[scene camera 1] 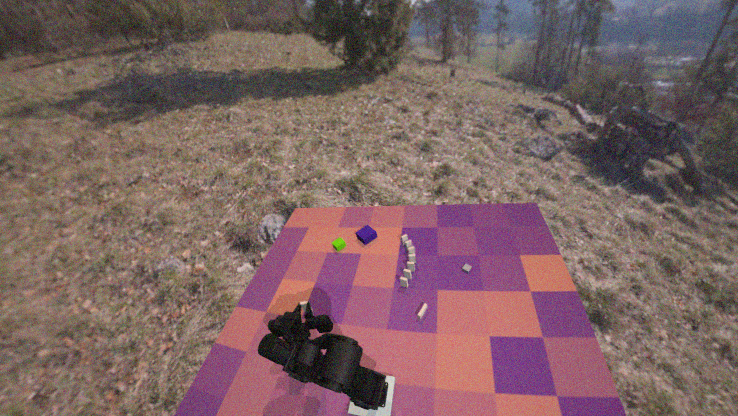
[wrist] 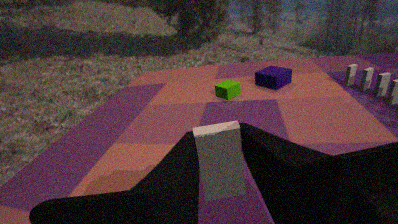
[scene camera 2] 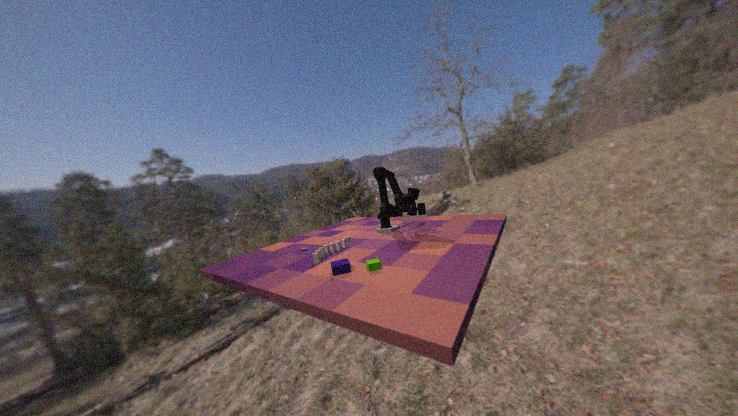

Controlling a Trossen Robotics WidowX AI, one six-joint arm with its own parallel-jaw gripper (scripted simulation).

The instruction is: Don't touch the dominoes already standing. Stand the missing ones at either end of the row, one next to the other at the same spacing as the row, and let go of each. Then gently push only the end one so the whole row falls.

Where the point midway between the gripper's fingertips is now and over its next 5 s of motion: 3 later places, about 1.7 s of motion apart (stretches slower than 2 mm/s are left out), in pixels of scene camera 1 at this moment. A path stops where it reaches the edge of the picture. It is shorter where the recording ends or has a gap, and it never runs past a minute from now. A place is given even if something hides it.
My gripper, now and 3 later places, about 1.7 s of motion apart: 304,302; 316,315; 305,303; 319,320
